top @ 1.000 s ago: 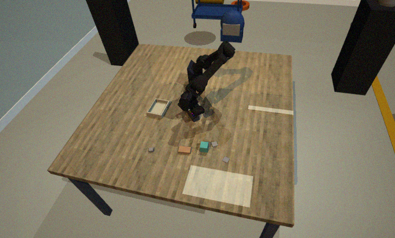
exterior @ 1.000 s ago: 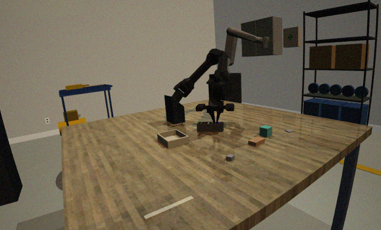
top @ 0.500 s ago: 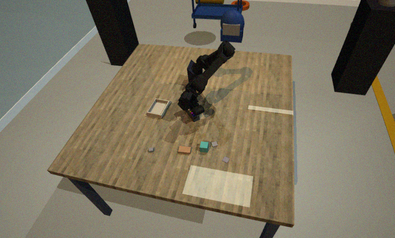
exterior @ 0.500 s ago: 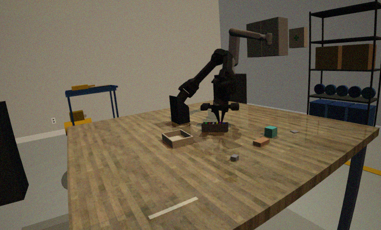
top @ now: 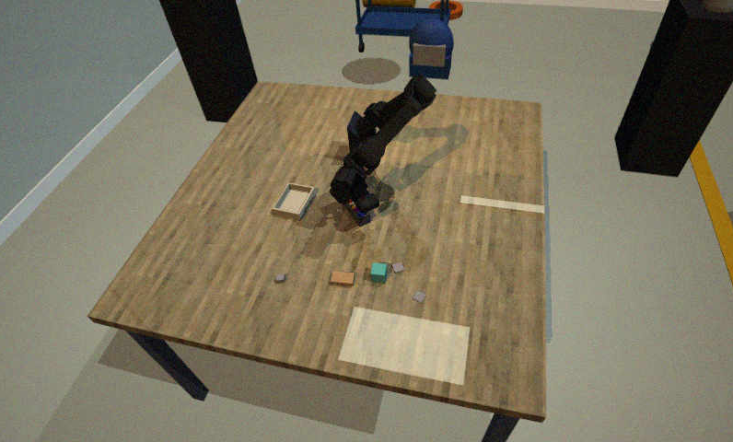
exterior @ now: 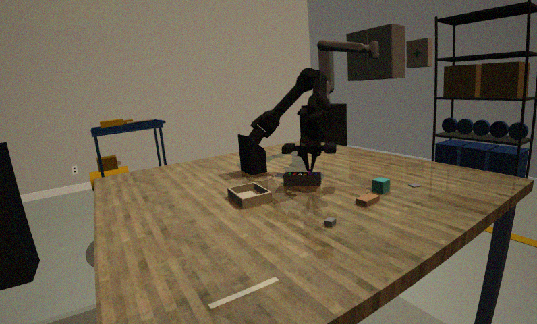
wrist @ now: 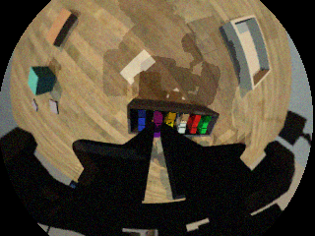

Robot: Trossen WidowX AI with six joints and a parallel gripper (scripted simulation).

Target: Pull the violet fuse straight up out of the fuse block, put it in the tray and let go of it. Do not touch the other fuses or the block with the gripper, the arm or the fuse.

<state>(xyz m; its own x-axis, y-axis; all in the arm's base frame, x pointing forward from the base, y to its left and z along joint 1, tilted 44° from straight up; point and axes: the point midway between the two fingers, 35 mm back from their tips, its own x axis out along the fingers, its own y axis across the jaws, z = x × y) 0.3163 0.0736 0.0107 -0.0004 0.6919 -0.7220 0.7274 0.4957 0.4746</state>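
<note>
The tray is 240 mm to the right of my gripper tip, 40 mm below it and 20 mm behind it. Also, from my gripper tip: violet fuse (10 mm below).
</note>
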